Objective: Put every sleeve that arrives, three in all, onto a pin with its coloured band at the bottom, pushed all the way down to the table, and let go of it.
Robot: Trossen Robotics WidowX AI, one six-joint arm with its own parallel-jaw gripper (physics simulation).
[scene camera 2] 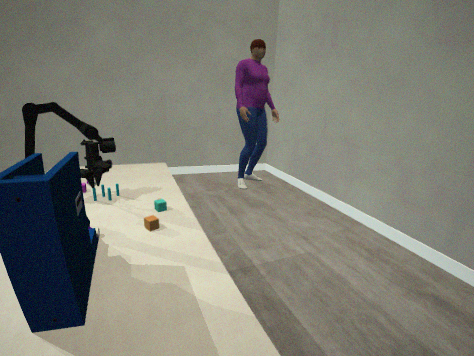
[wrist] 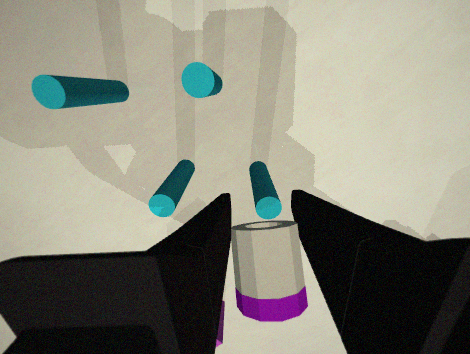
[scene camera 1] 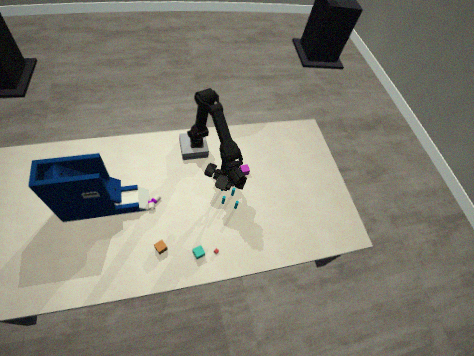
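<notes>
My gripper is shut on a pale grey sleeve with a purple band. In the wrist view the sleeve's open plain end faces the pins; the banded end points away from them. It looks slanted and apart from the pins. Several bare teal pins stand on the table: a front one just beyond the sleeve, one left of it, one farther off and one far left. Pale pieces with purple lie by the chute; how many sleeves they are I cannot tell.
A blue dispenser stands left on the table. A magenta cube lies near the gripper. An orange cube, teal cube and small red cube lie toward the table's edge. A person stands beyond.
</notes>
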